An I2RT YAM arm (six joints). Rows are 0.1 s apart.
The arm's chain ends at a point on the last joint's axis. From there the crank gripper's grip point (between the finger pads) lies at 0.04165 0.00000 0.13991 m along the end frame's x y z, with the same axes.
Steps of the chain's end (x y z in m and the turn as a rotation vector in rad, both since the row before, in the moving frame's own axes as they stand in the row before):
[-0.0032, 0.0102, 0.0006, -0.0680, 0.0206, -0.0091]
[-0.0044, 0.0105, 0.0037, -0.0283, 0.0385, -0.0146]
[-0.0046, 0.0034, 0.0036, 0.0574, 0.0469, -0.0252]
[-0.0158, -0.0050, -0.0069, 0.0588, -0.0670, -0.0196]
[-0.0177, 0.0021, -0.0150, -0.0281, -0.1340, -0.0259]
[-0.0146, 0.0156, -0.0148, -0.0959, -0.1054, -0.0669]
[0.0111, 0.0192, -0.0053, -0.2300, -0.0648, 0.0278]
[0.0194, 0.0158, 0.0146, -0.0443, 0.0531, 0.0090]
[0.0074, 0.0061, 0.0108, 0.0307, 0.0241, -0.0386]
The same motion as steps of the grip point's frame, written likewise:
[-0.0003, 0.0193, -0.0006, -0.0680, 0.0206, -0.0091]
[0.0010, 0.0138, 0.0019, -0.0283, 0.0385, -0.0146]
[0.0018, -0.0057, 0.0012, 0.0574, 0.0469, -0.0252]
[-0.0253, -0.0140, -0.0047, 0.0588, -0.0670, -0.0196]
[-0.0367, 0.0053, -0.0107, -0.0281, -0.1340, -0.0259]
[-0.0292, 0.0269, -0.0117, -0.0959, -0.1054, -0.0669]
[0.0016, 0.0524, -0.0067, -0.2300, -0.0648, 0.0278]
[0.0267, 0.0224, 0.0120, -0.0443, 0.0531, 0.0090]
[0.0106, 0.0002, 0.0097, 0.0307, 0.0241, -0.0386]

